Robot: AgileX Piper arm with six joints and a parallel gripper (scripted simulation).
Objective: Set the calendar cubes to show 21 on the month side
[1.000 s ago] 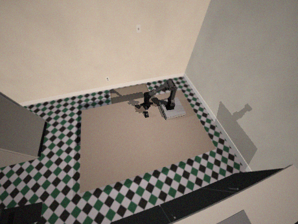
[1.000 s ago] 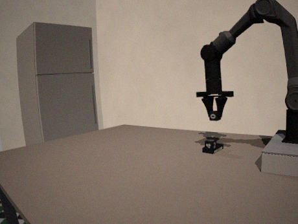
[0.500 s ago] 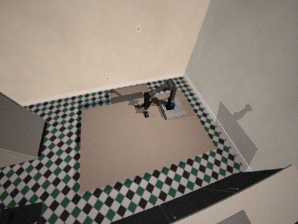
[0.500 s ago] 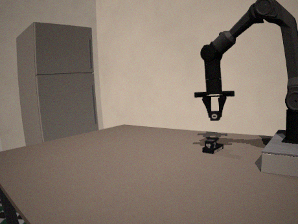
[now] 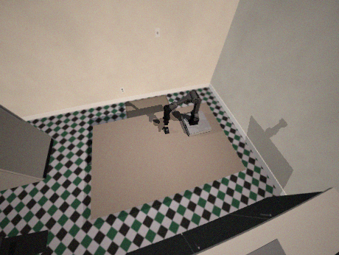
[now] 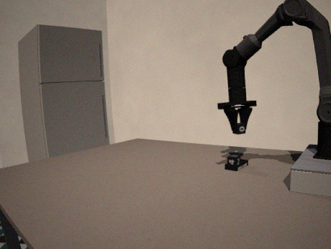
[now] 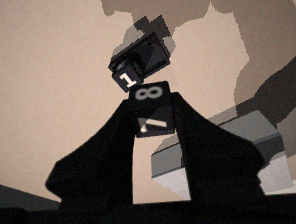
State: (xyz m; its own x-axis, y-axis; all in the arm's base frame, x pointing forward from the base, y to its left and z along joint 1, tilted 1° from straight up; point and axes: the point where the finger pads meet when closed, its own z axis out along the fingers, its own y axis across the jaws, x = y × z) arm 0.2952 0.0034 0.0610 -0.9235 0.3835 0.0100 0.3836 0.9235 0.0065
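The dark number cube is 100 mm below my hand and 30 mm to the left of it. From my hand the other things lie so: dark calendar tray (120 mm below, 20 mm to the left).
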